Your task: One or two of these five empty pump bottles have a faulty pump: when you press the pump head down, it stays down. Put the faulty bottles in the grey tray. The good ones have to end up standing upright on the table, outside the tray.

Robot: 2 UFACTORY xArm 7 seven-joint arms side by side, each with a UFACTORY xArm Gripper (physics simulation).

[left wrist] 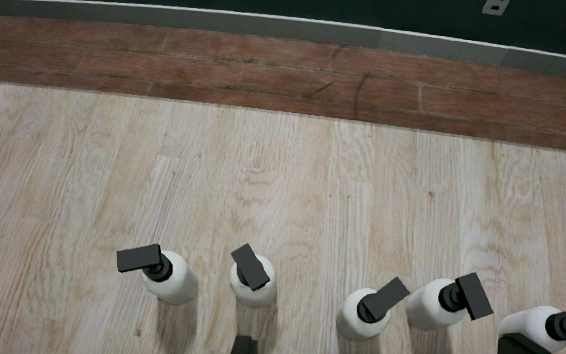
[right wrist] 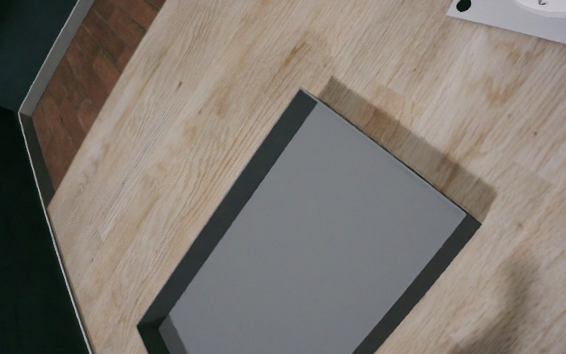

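Places are measured from the left arm's base along level axes (x ahead, y left, z up), in millimetres.
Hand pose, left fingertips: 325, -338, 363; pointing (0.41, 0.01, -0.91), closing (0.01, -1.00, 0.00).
Each offset is from my left fingertips to the centre of the thing, as dx, dy, dz. "spot": to the spot under its first point. Level surfaces: height alone.
White bottles with black pump heads stand upright in a row in the left wrist view: one at left (left wrist: 177, 285), a second {+95, +69, -293} (left wrist: 256, 297), a third {+60, -53, -293} (left wrist: 350, 320), a fourth {+71, -138, -293} (left wrist: 430, 310), and one cut off at the right edge {spot: +48, -226, -298} (left wrist: 525, 322). Their nozzles point different ways; I cannot tell whether any head is down. My left gripper (left wrist: 383, 346) is open, its fingertips wide apart at the bottom edge, the right one overlapping the rightmost bottle. The grey tray {+26, -428, -348} (right wrist: 215, 222) is empty in its visible part in the right wrist view. My right gripper does not show.
The wooden table {dz -363} (left wrist: 300, 165) (right wrist: 150, 150) carries the bottles and tray. Its far edge borders a reddish brick floor (left wrist: 210, 65) (right wrist: 75, 100) and a dark green wall. A white plate with a dark hole {spot: -255, -372, -362} (right wrist: 500, 17) is at the right wrist view's top right.
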